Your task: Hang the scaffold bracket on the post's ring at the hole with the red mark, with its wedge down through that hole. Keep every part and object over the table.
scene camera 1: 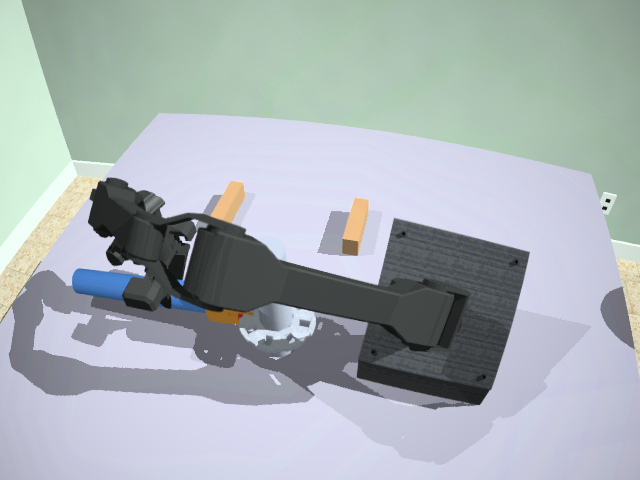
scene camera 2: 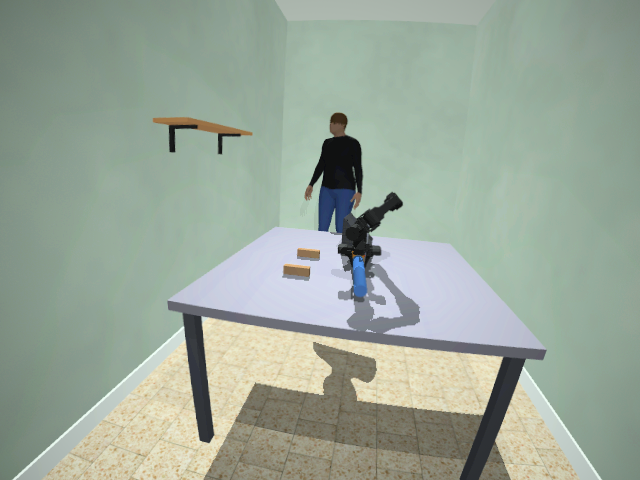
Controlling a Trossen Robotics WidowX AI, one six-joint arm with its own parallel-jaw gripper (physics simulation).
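The scaffold bracket, a blue tube (scene camera 1: 100, 282) (scene camera 2: 359, 279) with an orange head (scene camera 1: 221, 315) (scene camera 2: 357, 254), lies roughly level above the table. My gripper (scene camera 1: 164, 281) (scene camera 2: 359, 251) is shut on the tube, a finger on each side. The white post (scene camera 1: 275, 316) carries a pale ring (scene camera 1: 279, 345) with holes. The head is at the ring's left edge in scene camera 1, beside the red mark (scene camera 1: 240, 315). The arm hides part of the head and the post's middle. The wedge cannot be made out clearly, nor whether it is in the hole.
Two wooden blocks (scene camera 1: 356, 224) (scene camera 1: 229, 202) (scene camera 2: 296, 270) (scene camera 2: 308, 253) lie on the table (scene camera 1: 310, 155) (scene camera 2: 232, 294) behind the post in scene camera 1. The arm's dark base plate (scene camera 1: 465, 273) is to the right of the post. A person (scene camera 2: 341, 162) stands beyond the table.
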